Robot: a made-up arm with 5 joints.
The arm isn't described. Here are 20 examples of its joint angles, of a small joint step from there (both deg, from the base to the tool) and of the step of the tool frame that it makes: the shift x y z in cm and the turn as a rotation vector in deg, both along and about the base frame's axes.
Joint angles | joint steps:
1: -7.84 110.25 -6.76 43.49 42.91 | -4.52 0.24 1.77 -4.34 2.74
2: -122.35 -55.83 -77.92 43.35 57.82 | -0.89 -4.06 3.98 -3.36 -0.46
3: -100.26 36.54 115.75 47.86 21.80 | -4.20 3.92 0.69 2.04 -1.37
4: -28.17 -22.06 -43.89 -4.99 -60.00 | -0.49 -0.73 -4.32 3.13 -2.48
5: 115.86 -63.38 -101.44 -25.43 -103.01 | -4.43 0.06 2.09 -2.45 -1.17
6: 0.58 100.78 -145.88 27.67 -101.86 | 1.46 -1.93 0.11 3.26 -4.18
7: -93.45 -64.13 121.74 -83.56 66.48 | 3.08 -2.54 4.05 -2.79 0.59
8: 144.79 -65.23 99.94 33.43 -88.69 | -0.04 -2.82 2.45 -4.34 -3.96
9: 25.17 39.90 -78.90 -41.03 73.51 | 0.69 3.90 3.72 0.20 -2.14
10: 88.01 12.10 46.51 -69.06 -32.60 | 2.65 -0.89 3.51 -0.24 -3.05
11: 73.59 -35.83 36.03 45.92 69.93 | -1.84 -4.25 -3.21 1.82 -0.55
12: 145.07 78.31 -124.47 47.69 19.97 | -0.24 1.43 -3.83 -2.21 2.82
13: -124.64 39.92 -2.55 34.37 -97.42 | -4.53 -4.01 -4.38 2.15 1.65
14: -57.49 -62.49 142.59 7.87 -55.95 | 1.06 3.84 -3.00 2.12 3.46
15: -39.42 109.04 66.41 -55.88 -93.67 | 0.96 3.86 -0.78 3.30 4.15
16: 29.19 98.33 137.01 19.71 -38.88 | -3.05 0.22 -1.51 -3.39 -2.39
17: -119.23 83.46 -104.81 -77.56 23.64 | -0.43 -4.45 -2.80 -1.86 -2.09
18: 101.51 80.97 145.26 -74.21 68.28 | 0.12 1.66 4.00 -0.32 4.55
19: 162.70 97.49 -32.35 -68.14 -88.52 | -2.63 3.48 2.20 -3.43 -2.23
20: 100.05 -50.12 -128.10 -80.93 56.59 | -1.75 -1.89 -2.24 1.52 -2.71
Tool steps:
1: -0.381 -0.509 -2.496 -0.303 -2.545 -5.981
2: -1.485 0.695 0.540 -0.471 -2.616 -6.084
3: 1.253 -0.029 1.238 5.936 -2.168 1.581
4: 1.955 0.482 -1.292 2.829 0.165 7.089
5: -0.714 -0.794 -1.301 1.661 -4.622 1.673
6: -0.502 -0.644 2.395 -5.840 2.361 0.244
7: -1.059 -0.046 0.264 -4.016 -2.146 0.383
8: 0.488 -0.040 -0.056 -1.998 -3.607 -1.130
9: -0.293 0.479 1.355 -3.080 1.270 -1.991
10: 1.178 1.162 -1.698 1.911 3.086 0.689
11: -0.431 -1.221 -0.357 5.824 1.284 0.271
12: -1.380 1.027 -0.529 -4.900 -3.836 -1.565
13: 2.245 -0.141 -0.837 -5.832 -8.568 -1.246
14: -0.938 0.661 1.189 1.335 3.933 -2.776
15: 0.784 -1.207 0.639 3.799 3.280 -0.723
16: 1.078 -0.588 0.606 -3.092 -4.610 1.732
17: 1.219 -1.484 0.948 -4.496 -4.799 -0.338
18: 0.651 -0.460 0.312 0.049 7.771 3.308
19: -0.983 3.114 1.505 -2.825 -2.605 5.303
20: -0.747 -0.088 -0.051 -1.083 0.946 -3.791
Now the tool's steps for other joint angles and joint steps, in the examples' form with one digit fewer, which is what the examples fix.
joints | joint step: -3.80 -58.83 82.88 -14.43 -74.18 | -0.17 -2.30 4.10 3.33 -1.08
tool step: -1.27 0.93 -2.29 -5.09 -1.21 1.59
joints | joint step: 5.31 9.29 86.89 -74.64 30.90 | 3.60 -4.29 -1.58 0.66 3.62
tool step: 0.42 -0.82 1.36 -1.28 3.18 3.46
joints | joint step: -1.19 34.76 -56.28 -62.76 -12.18 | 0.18 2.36 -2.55 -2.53 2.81
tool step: -0.49 1.04 -0.65 1.91 2.78 -4.00
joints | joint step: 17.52 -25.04 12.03 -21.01 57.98 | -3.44 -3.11 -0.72 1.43 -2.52
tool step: -1.67 -0.46 -0.39 2.82 -0.61 4.55
